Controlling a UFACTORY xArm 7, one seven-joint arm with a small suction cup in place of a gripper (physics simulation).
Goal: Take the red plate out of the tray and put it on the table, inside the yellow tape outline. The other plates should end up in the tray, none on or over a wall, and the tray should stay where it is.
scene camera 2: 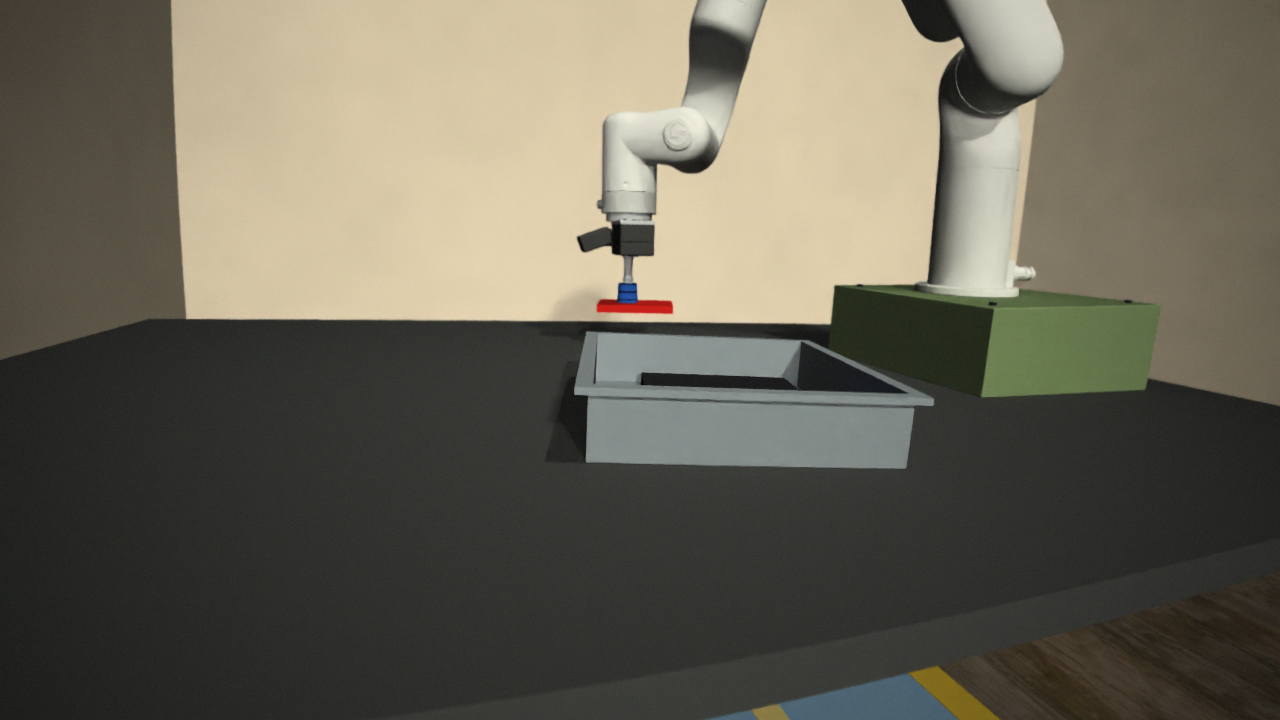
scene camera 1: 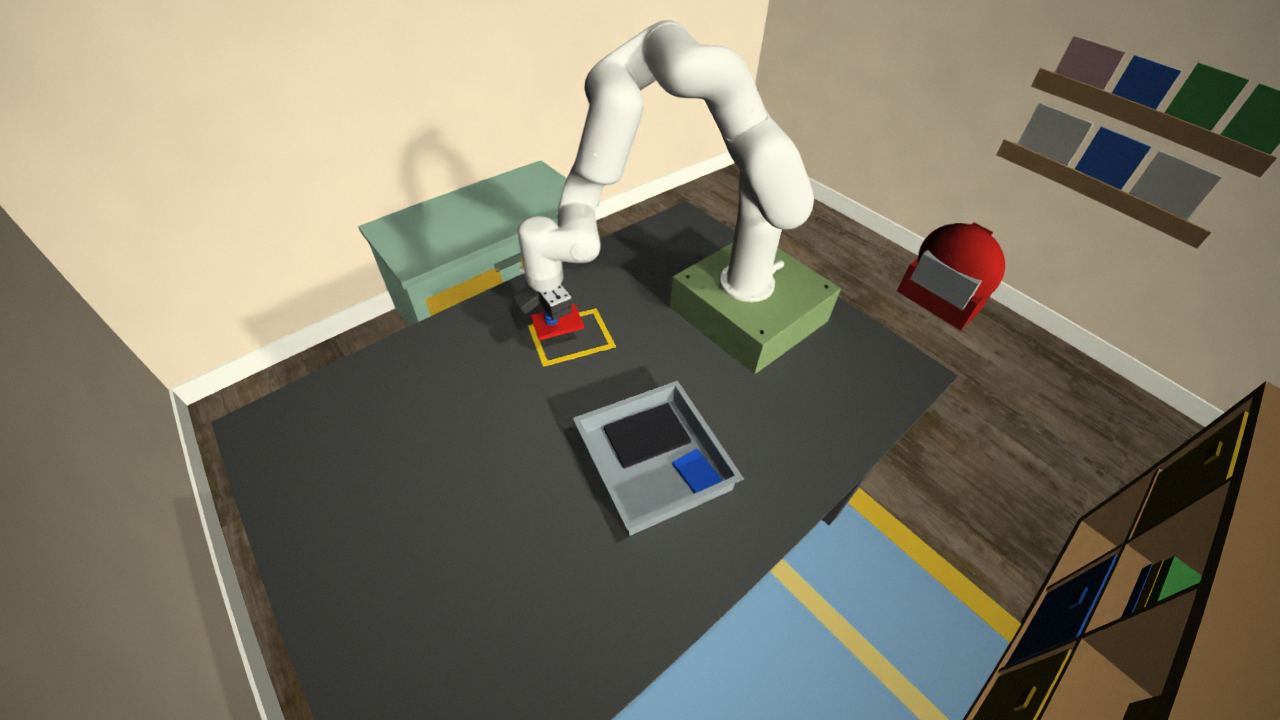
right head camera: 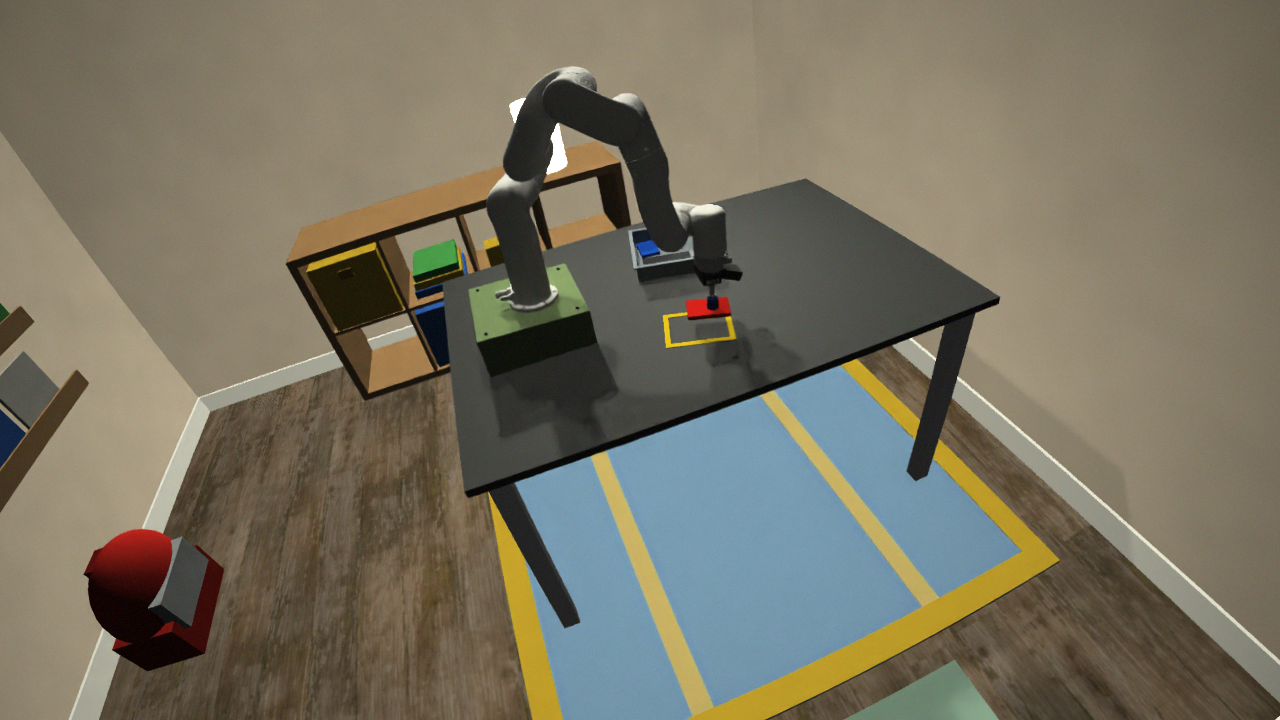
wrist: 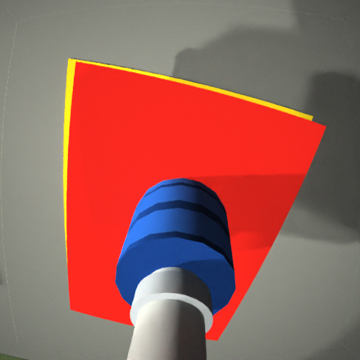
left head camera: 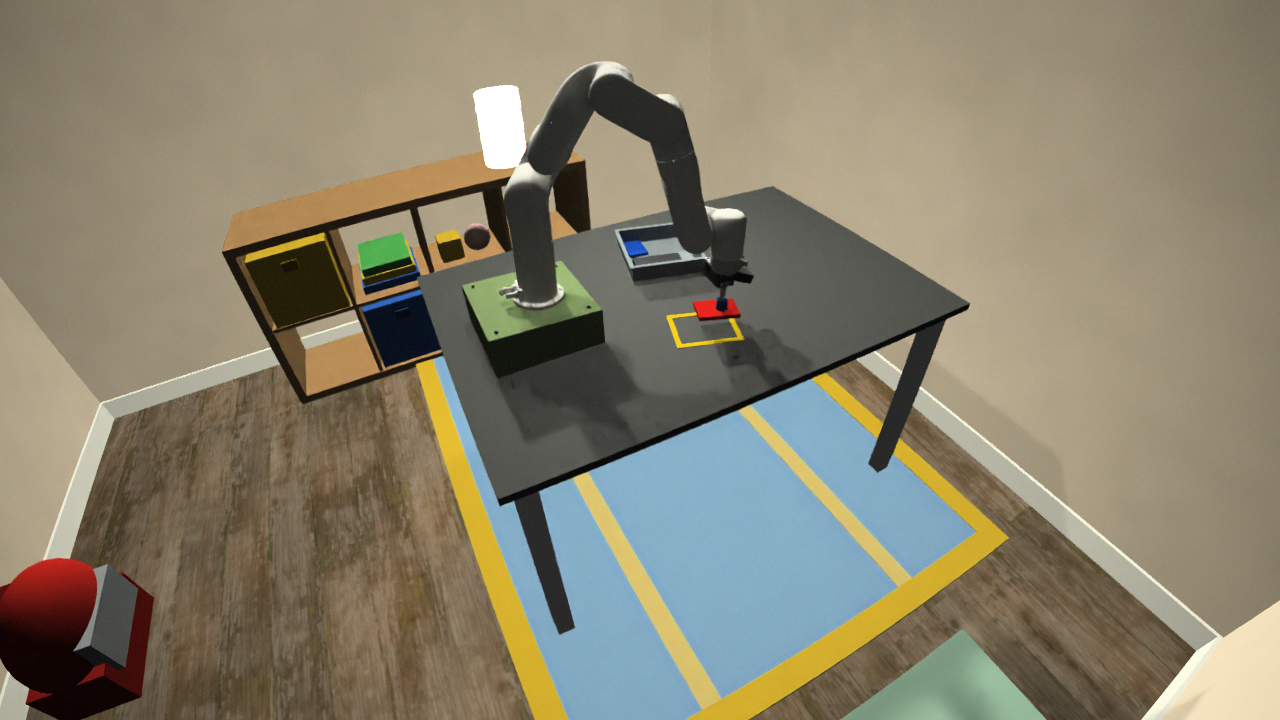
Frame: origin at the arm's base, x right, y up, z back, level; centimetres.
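Seen in the pictures: end effector, tool point: (scene camera 2: 627, 309) (scene camera 1: 552, 323) (right head camera: 712, 310) (left head camera: 720, 311); arm's base, origin of the base link: (scene camera 2: 964, 292) (scene camera 1: 746, 283) (right head camera: 534, 299) (left head camera: 538, 297).
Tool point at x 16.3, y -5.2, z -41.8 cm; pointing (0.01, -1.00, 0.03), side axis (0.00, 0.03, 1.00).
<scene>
Offsets run from my tool point to a thing's top centre. Level surfaces: height alone.
My suction cup (left head camera: 721, 304) (right head camera: 712, 302) (scene camera 1: 551, 319) (scene camera 2: 627, 293) (wrist: 175, 225) is shut on the red plate @[dy +1.2, dx -0.5, dz +1.0 cm] (left head camera: 705, 309) (right head camera: 696, 309) (scene camera 1: 568, 324) (scene camera 2: 657, 307) (wrist: 125, 130) and holds it level, a little above the table. The yellow tape outline (left head camera: 710, 342) (right head camera: 700, 342) (scene camera 1: 580, 354) (wrist: 67, 125) lies below; in the wrist view its tape shows along two edges of the plate, which hides the rest. The grey tray @[dy +0.2, dx -38.8, dz +1.0 cm] (left head camera: 666, 272) (right head camera: 662, 271) (scene camera 1: 680, 513) (scene camera 2: 742, 429) holds a black plate @[dy -3.4, dx -33.4, dz +3.0 cm] (scene camera 1: 646, 435) (scene camera 2: 716, 381) and a smaller blue plate @[dy -3.6, dx -45.7, dz +6.2 cm] (left head camera: 635, 248) (right head camera: 647, 248) (scene camera 1: 696, 471).
The arm stands on a green base block (left head camera: 537, 313) (right head camera: 532, 308) (scene camera 1: 756, 308) (scene camera 2: 993, 344), beside the outline on the dark table @[dy -4.9 cm] (left head camera: 841, 286) (scene camera 1: 402, 537). A pale green cabinet (scene camera 1: 465, 214) stands beyond the table edge. A wooden shelf unit (left head camera: 358, 197) stands behind the table.
</scene>
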